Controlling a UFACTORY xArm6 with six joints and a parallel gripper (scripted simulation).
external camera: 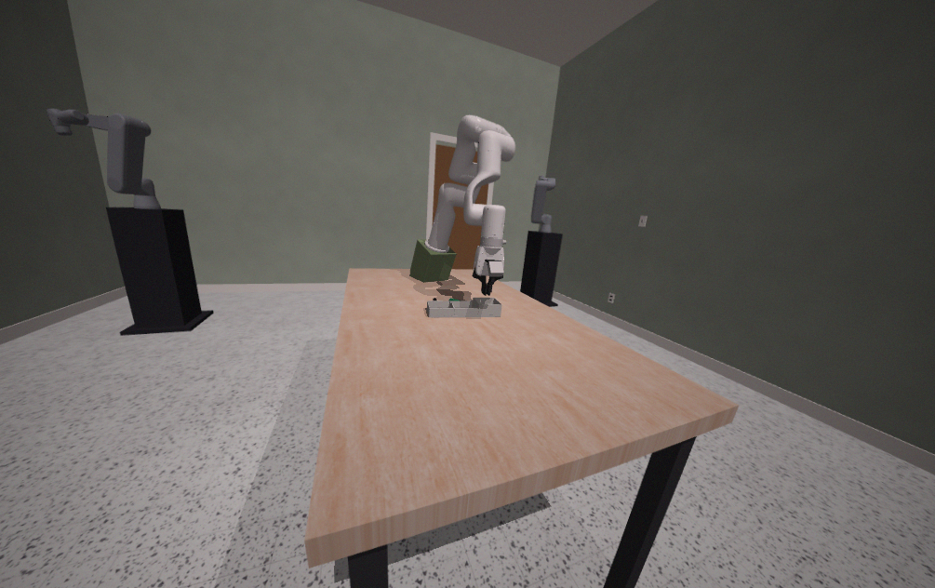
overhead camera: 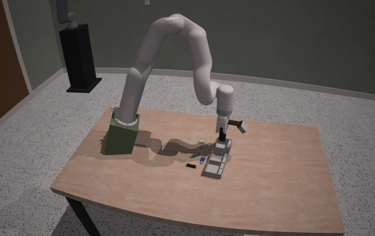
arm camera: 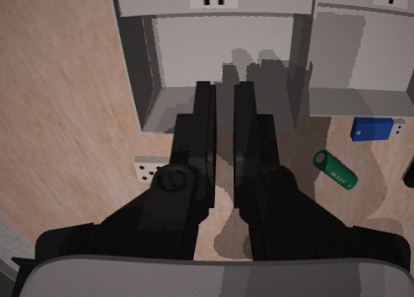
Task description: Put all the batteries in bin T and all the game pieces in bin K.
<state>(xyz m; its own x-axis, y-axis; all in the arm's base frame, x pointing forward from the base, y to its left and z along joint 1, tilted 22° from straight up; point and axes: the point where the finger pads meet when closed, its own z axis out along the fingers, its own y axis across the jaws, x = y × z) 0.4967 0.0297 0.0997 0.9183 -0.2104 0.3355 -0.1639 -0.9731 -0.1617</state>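
My gripper is now 110 mm past the white domino, 70 mm to the right of it and 80 mm above it. Also, from my hand: bin 10 mm behind, 80 mm to the right, 70 mm below; then grey object 100 mm behind, 80 mm below; then blue item 90 mm behind, 100 mm to the right, 80 mm below.
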